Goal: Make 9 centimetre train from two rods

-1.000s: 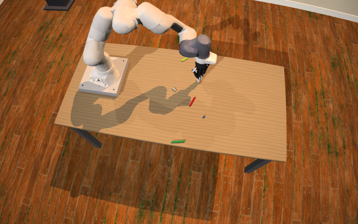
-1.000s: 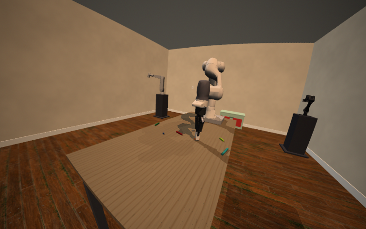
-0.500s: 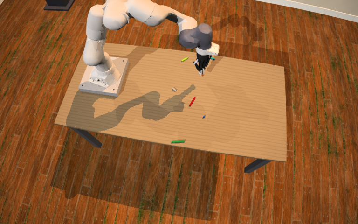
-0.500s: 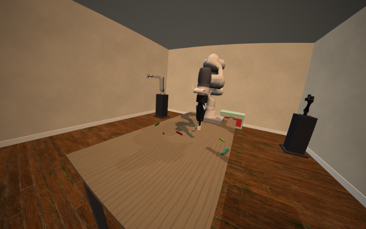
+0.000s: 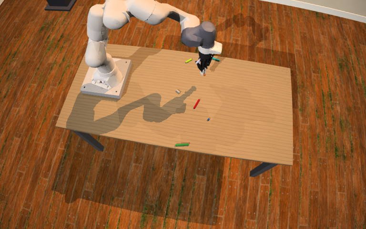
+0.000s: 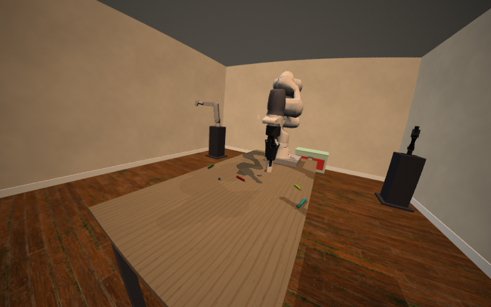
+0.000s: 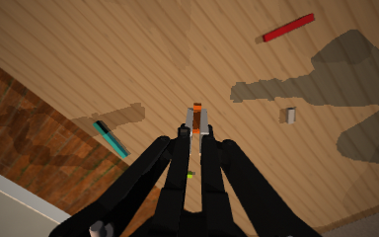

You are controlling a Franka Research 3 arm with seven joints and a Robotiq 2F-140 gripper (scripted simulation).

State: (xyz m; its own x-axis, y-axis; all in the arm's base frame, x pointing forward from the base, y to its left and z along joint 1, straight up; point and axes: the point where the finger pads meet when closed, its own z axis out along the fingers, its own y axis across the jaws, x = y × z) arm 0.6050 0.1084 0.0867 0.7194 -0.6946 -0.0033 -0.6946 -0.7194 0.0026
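My hand is 15 cm to the right of the lime rod, 13 cm above it and 12 cm past it. From my hand the other things lie so: red rod (18 cm to the right, 13 cm below, 1 cm behind); then grey rod (15 cm behind, 13 cm below, 11 cm to the right); then orange rod (3 cm below).
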